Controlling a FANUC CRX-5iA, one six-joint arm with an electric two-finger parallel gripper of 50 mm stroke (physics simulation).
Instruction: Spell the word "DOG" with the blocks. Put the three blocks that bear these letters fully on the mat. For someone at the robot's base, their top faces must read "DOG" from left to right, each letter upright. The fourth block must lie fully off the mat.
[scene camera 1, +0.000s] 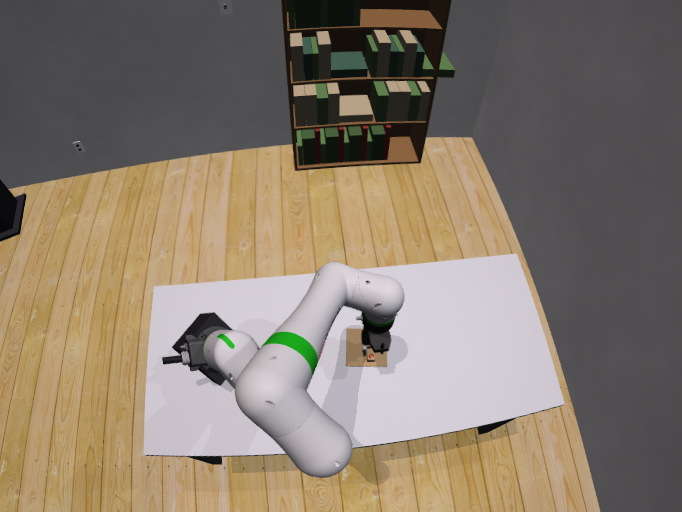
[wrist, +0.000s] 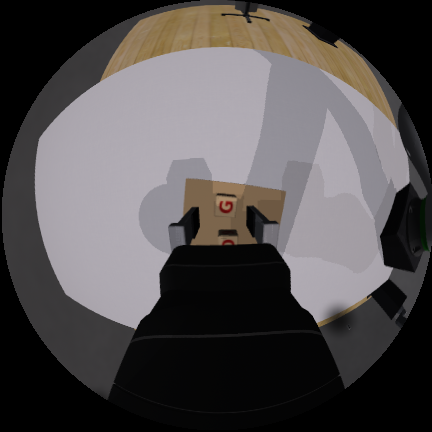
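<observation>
The G block lies on the brown mat, red G face up; the letter is turned sideways in the wrist view. A second block with a red rounded letter, apparently the O, lies on the mat beside it with a gap; the gripper body hides its lower part in the wrist view. My gripper is open and empty above the mat, its fingers on either side of the line of these blocks, near the gap between them. The D block and the fourth block do not show; the arm and gripper hide parts of the mat and table.
The white table surrounds the mat. The arm crosses the table from its base at the left in the scene view and hides some of the top. A thin red edge shows beside the arm. A bookshelf stands behind the table.
</observation>
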